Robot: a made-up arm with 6 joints.
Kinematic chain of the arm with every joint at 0, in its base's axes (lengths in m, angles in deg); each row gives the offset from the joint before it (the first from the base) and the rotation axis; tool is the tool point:
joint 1: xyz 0 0 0.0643 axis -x
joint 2: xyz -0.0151 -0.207 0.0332 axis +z
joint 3: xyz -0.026 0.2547 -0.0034 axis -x
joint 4: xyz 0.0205 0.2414 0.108 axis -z
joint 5: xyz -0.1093 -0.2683 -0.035 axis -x
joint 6: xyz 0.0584 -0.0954 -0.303 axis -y
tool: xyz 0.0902 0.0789 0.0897
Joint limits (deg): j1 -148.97..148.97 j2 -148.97..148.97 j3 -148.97..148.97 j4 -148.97..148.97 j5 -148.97..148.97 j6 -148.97..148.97
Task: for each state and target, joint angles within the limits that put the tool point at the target. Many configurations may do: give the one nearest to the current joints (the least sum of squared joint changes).
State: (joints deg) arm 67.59 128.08 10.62 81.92 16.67 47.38
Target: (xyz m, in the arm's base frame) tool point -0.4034 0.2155 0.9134
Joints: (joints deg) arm 102.65 124.29 -8.81 108.58 30.43 58.66
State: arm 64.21 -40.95 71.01 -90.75 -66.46 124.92
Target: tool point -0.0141 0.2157 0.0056
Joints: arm 35.16 -9.27 47.93 -81.12 -106.95 138.59
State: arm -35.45 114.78 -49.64 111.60 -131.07 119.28
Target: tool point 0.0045 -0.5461 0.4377
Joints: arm -18.76 147.03 -66.46 90.07 -148.97 120.51
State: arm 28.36 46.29 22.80 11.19 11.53 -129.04
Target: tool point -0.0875 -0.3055 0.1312
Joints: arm 47.24 20.35 35.04 15.41 10.03 -103.33
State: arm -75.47 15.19 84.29 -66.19 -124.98 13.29
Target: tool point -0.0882 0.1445 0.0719
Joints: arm -69.46 24.39 103.26 -51.30 -89.02 39.25
